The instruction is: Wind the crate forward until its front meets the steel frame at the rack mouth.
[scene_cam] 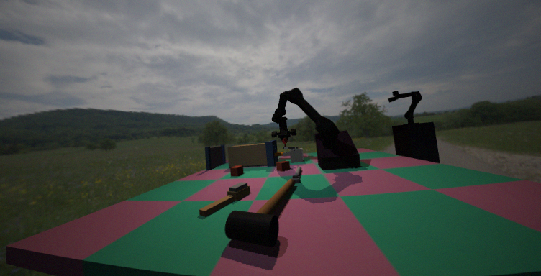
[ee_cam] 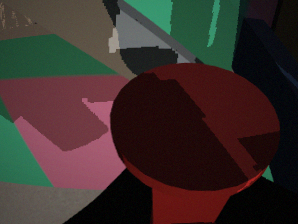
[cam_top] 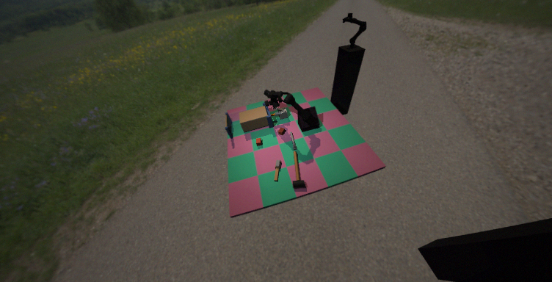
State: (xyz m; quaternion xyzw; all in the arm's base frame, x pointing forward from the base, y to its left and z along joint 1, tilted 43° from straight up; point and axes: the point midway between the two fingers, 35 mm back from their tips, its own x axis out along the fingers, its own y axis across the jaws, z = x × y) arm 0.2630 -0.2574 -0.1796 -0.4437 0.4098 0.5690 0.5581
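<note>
The winch handle lies 4 cm to the left of my gripper tip, 3 cm below it and 3 cm behind it. Round my gripper tip: grey winch: 10 cm below, 9 cm behind, 7 cm to the left; red knob: 2 cm to the left; frame: 8 cm to the left, 8 cm ahead, 3 cm below.
</note>
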